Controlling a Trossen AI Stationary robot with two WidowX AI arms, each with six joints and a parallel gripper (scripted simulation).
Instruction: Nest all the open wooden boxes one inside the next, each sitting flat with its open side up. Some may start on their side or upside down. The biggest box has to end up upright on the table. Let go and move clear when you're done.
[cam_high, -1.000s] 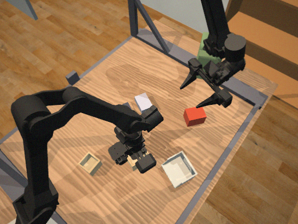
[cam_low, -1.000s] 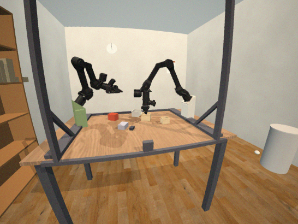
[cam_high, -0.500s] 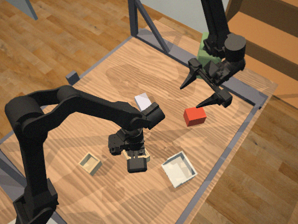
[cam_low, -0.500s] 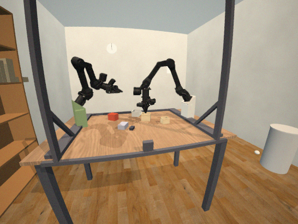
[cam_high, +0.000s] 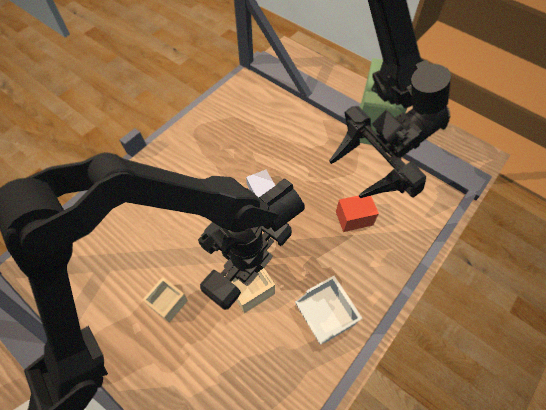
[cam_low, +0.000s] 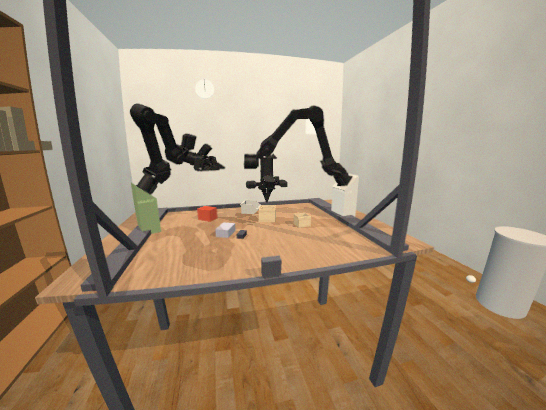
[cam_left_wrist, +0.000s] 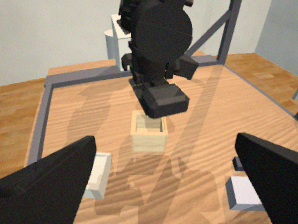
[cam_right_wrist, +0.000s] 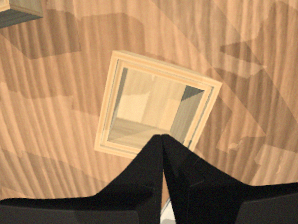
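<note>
Right now the small tan wooden box is 140 mm to the right of my right hand, 110 mm below it and 110 mm behind it. From my right hand the other things lie so: white box (150 mm ahead, 90 mm below, 60 mm to the left); small dark block (180 mm behind, 140 mm to the left, 110 mm below); medium tan wooden box (100 mm below).
</note>
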